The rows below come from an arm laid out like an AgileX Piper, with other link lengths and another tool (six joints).
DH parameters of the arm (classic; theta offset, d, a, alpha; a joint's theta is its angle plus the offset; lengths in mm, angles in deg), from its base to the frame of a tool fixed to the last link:
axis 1: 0 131.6 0 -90
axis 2: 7.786 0 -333.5 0
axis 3: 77.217 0 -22.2 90
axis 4: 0 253.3 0 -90
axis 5: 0 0 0 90
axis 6: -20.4 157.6 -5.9 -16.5
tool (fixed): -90 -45.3 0 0
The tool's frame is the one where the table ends.
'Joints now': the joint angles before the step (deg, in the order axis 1, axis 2, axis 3, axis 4, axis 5, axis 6). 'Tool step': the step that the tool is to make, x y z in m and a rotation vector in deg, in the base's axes. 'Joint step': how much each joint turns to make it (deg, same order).
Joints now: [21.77, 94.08, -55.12, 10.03, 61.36, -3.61]
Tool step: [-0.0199, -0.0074, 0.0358, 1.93, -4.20, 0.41]
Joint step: [0.00, -7.68, 0.40, 0.00, 2.70, 0.00]
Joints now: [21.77, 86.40, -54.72, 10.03, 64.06, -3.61]
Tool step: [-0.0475, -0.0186, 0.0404, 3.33, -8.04, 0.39]
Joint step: [0.00, -13.91, 4.11, 0.05, 1.15, -0.22]
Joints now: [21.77, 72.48, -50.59, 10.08, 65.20, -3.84]
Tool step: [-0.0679, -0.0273, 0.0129, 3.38, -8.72, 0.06]
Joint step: [-0.01, -17.47, 8.54, -0.05, -0.41, -0.14]
